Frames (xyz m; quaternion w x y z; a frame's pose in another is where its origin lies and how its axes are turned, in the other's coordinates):
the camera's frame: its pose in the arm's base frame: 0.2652 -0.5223 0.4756 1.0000 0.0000 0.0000 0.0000
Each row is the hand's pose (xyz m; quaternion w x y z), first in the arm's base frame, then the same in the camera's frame.
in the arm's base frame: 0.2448 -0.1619 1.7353 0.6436 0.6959 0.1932 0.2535
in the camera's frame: -0.0204 0.3604 1.2597 0.6436 0.6959 0.1932 0.2535
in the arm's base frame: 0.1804 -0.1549 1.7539 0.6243 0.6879 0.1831 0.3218
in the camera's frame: -0.0848 0.3674 1.2783 0.6243 0.6879 0.1831 0.3218
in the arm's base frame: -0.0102 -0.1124 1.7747 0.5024 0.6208 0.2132 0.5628
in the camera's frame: -0.2754 0.4099 1.2991 0.5024 0.6208 0.2132 0.5628
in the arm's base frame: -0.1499 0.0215 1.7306 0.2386 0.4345 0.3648 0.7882
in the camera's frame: -0.4151 0.5438 1.2550 0.2386 0.4345 0.3648 0.7882
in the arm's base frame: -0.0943 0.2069 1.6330 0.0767 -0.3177 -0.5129 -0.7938
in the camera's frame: -0.3595 0.7292 1.1574 0.0767 -0.3177 -0.5129 -0.7938
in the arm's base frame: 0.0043 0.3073 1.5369 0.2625 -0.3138 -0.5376 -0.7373
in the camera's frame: -0.2609 0.8296 1.0613 0.2625 -0.3138 -0.5376 -0.7373
